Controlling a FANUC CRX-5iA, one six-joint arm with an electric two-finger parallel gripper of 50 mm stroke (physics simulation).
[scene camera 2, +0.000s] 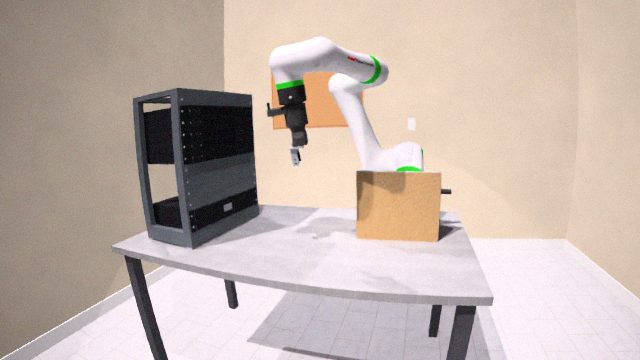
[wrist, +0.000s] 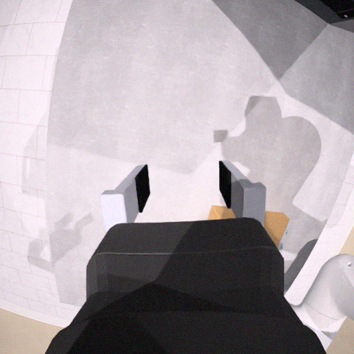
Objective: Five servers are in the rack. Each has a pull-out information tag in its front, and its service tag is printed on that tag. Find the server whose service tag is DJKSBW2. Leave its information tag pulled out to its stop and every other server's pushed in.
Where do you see a server rack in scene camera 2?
At 208,135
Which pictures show the gripper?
Scene camera 2 and the wrist view: all of them.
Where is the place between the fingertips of the gripper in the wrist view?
183,177
